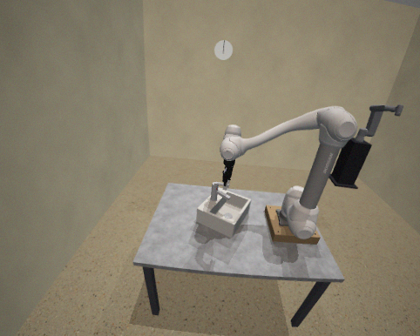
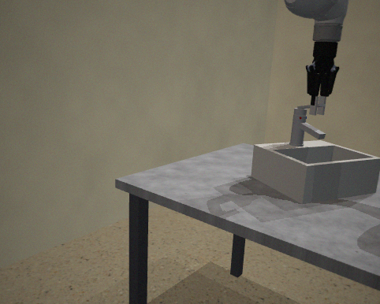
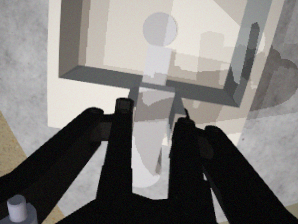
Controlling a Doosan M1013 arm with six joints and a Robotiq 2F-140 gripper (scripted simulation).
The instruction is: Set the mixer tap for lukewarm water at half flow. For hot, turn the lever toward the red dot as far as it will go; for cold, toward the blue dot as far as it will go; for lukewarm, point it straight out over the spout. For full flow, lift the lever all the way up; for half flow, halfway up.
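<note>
Right now the lever is 30 mm ahead of my hand, 10 mm to the right of it and 10 mm below it. From my hand the other things lie so: grey mixer tap 60 mm below, 50 mm ahead, 20 mm to the right; then white basin 250 mm below, 30 mm behind, 10 mm to the left.
</note>
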